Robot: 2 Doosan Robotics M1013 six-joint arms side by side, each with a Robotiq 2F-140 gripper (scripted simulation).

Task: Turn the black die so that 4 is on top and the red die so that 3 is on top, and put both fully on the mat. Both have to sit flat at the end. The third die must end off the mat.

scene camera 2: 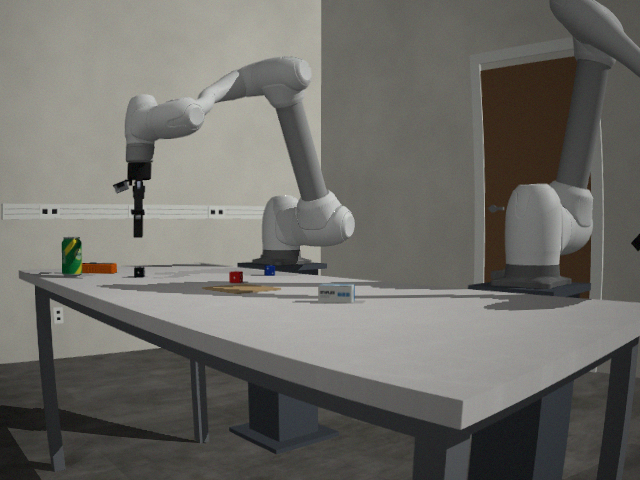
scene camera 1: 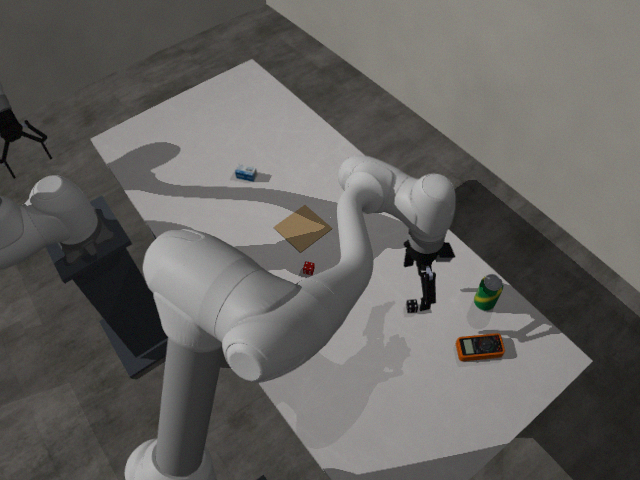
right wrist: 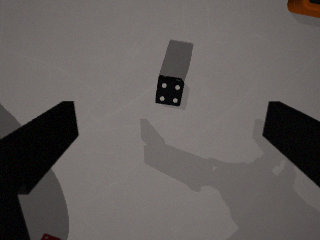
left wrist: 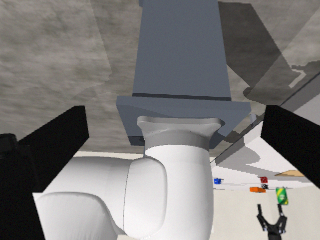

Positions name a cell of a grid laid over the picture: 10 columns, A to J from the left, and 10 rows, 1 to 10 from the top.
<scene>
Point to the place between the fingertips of my right gripper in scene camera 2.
C5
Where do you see a black die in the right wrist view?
F4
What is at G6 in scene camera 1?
My right gripper.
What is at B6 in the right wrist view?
My right gripper.
</scene>
